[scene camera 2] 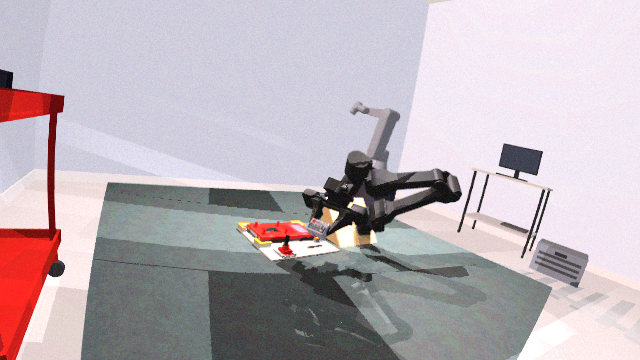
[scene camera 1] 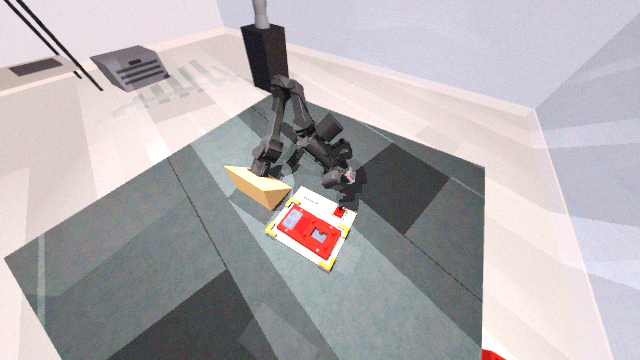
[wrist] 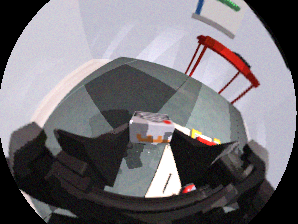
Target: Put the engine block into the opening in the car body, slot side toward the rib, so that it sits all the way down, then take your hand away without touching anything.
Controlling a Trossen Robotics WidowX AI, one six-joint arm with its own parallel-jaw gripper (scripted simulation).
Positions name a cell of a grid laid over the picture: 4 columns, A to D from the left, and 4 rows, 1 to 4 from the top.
Labels:
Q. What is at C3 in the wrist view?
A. An engine block.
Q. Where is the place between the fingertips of the gripper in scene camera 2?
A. B3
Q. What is the gripper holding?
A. An engine block.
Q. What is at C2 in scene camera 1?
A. The gripper.

